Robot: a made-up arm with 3 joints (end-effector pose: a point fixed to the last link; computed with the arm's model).
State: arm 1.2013 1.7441 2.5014
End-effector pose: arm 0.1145 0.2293 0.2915 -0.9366 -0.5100 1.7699
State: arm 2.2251 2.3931 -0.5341
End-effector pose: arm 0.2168 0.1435 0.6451 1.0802 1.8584 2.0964
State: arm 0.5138 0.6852 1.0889
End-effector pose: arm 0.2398 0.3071 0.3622 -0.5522 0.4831 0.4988
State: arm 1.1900 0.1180 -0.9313
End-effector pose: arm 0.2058 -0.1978 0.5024 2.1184 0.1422 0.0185
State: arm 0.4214 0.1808 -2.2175
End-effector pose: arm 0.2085 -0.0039 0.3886 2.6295 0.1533 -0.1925
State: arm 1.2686 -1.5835 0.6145
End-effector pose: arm -0.1766 0.0585 0.5541 0.5097 -0.9456 -1.2990
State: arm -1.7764 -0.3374 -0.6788
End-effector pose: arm 0.0357 0.2685 -0.1287 -1.0867 -0.1194 0.3341
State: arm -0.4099 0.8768 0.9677
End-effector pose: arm 0.2595 0.3198 0.0215 -1.2825 0.9094 0.2604
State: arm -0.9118 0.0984 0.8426
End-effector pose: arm 0.1816 0.3252 -0.0209 -1.7528 0.1122 -0.0039
